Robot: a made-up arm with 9 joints. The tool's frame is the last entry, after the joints.
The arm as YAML. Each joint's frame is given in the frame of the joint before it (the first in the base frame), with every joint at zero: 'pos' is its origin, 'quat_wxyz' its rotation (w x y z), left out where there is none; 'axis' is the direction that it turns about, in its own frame. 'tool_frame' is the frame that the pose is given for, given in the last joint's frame.
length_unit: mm
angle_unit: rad
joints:
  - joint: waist
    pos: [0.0, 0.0, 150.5]
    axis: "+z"
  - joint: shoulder
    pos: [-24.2, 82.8, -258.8]
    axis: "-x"
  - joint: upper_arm
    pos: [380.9, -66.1, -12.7]
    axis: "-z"
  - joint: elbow
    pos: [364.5, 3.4, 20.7]
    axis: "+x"
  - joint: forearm
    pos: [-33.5, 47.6, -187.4]
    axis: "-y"
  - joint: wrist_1
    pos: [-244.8, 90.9, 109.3]
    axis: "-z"
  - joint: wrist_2
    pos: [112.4, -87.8, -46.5]
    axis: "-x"
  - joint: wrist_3
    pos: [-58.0, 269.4, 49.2]
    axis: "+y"
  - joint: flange
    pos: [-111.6, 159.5, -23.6]
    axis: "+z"
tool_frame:
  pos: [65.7, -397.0, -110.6]
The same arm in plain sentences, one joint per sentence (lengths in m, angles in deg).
The arm has nine revolute joints in a row. What follows holds with every joint at zero, and every direction is one of the base frame's. Joint 1 is mounted 0.1505 m along +z from the base frame's origin and turns about +z. Joint 2 is mounted 0.0242 m along -x and 0.0828 m along +y and 0.2588 m along -z from joint 1 and turns about -x. Joint 3 is mounted 0.3809 m along +x and 0.0661 m along -y and 0.0127 m along -z from joint 2 and turns about -z. Joint 4 is mounted 0.3645 m along +x and 0.0034 m along +y and 0.0207 m along +z from joint 3 and turns about +x. Joint 5 is mounted 0.0335 m along -x and 0.0476 m along +y and 0.1874 m along -z from joint 4 and turns about -y. Joint 6 is mounted 0.2448 m along -x and 0.0909 m along +y and 0.1093 m along +z from joint 5 and turns about -z. Joint 7 is mounted 0.1124 m along +x and 0.0878 m along -y and 0.0465 m along -z from joint 6 and turns about -x. Joint 8 is mounted 0.058 m along -x and 0.2694 m along +y and 0.0492 m along +z from joint 7 and turns about +y. Joint 9 is mounted 0.1116 m along -x and 0.1595 m along +y and 0.0236 m along -z from joint 8 and turns about +z. The tool frame, which is the frame that the pose is given for, is mounted 0.0657 m along +x and 0.397 m along -y and 0.1106 m along -z from joint 9; its axes are parallel to the base frame's.
